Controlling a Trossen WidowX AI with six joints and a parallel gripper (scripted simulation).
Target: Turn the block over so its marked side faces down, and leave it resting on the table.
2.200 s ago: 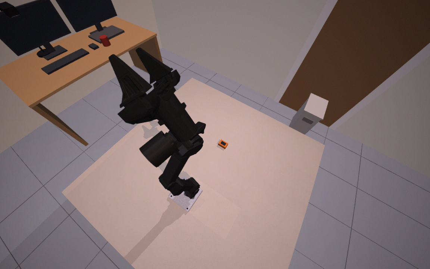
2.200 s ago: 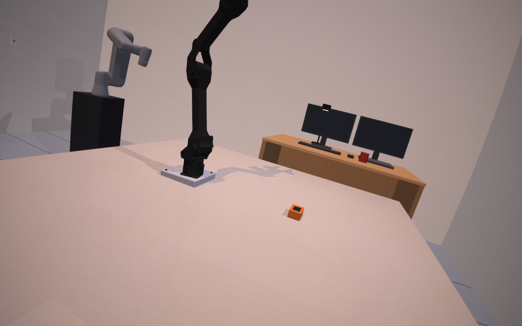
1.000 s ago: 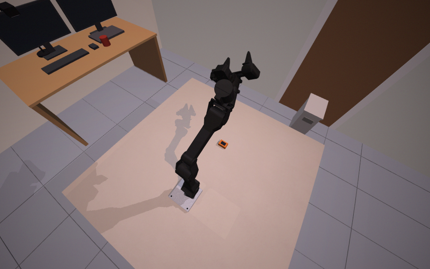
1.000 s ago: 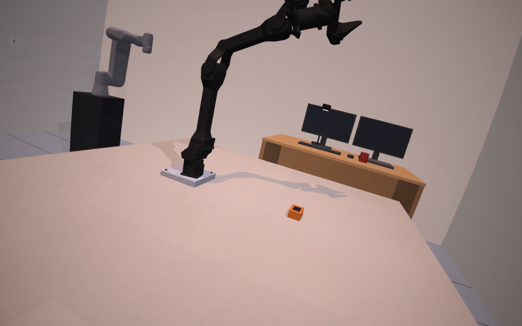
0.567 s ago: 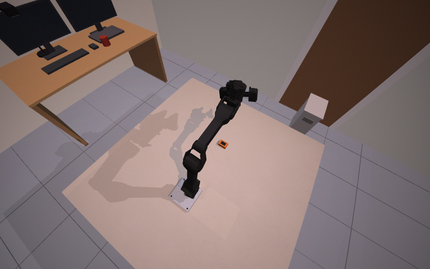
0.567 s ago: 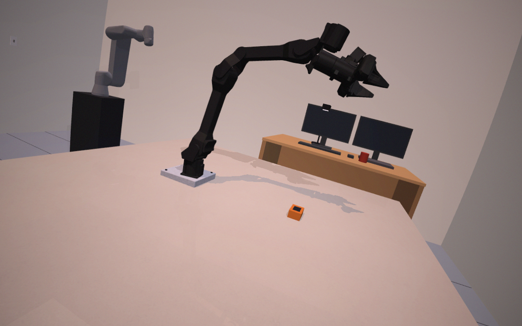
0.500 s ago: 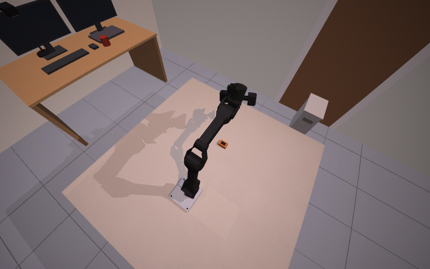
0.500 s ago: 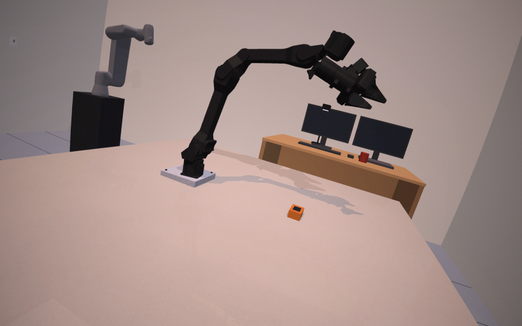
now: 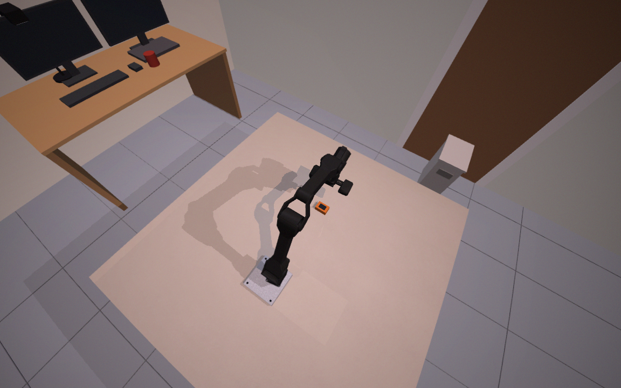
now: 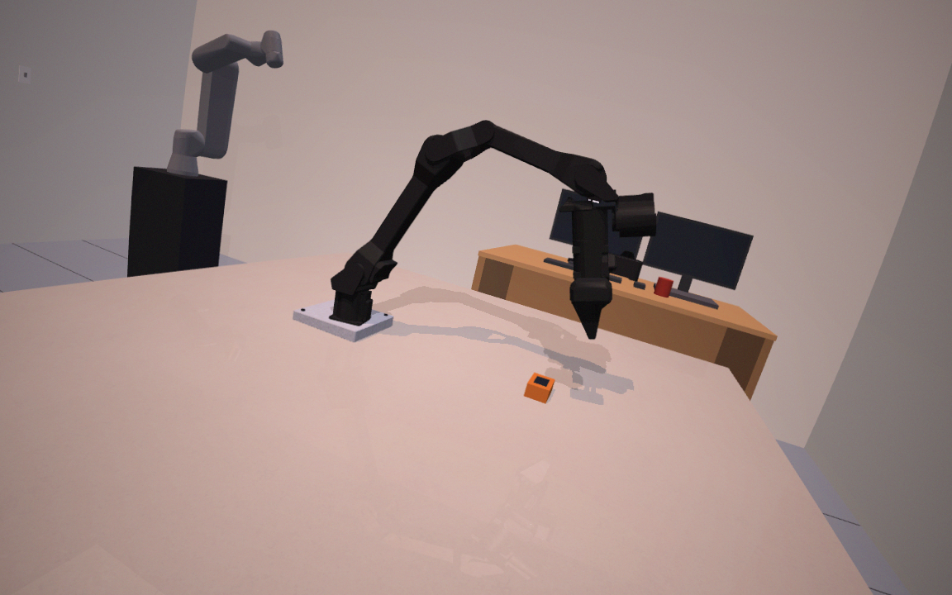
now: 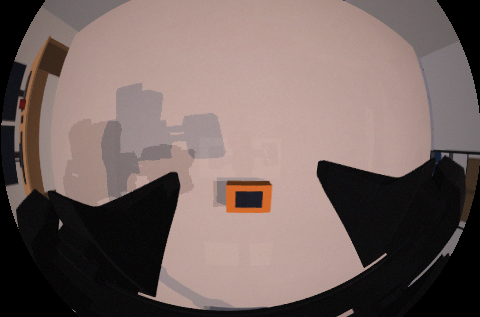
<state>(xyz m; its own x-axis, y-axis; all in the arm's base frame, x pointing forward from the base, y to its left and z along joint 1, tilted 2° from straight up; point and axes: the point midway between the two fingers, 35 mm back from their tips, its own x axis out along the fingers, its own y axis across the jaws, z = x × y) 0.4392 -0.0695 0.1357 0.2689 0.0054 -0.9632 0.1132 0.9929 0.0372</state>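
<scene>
The orange block lies 120 mm below my gripper tip and 60 mm behind it.
</scene>
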